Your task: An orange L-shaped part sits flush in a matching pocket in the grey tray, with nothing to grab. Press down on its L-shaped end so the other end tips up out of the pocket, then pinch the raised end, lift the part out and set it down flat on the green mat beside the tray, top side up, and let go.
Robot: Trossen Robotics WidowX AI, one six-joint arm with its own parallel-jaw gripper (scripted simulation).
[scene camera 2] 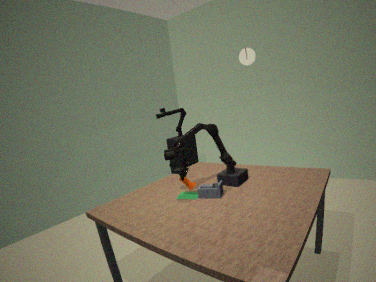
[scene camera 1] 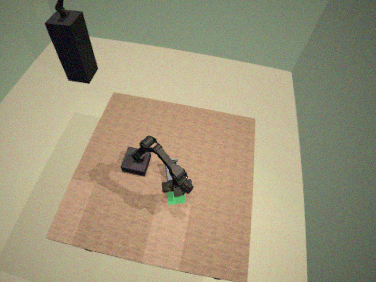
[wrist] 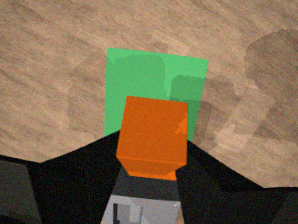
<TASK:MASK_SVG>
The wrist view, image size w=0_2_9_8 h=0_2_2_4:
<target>gripper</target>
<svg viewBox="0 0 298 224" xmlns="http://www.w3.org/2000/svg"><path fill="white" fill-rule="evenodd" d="M188 140L186 164L176 169L176 173L174 173L178 196L180 196L184 224L298 224L297 186L295 188L294 186L289 186L289 188L286 188L286 186L263 188L263 186L259 186L257 183L253 183L253 181L241 176L241 173L234 172L233 169L220 163L210 153L196 147L196 145L192 144L192 141ZM121 129L102 137L100 140L94 141L92 144L86 144L84 147L76 149L76 151L69 152L67 155L53 157L52 160L45 160L43 163L0 155L0 224L101 224L102 216L104 216L106 206L108 206L110 193L113 192L114 184L116 184L118 172L120 172L121 168L120 160L116 157L118 137L120 137Z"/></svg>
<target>orange L-shaped part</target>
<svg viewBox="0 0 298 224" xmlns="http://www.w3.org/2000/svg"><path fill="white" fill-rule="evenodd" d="M126 96L120 137L118 137L117 159L120 160L122 167L125 168L129 176L176 181L174 173L176 173L176 169L186 164L186 152L188 152L188 103L184 103L184 101L150 99L150 97Z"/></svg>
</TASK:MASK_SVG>
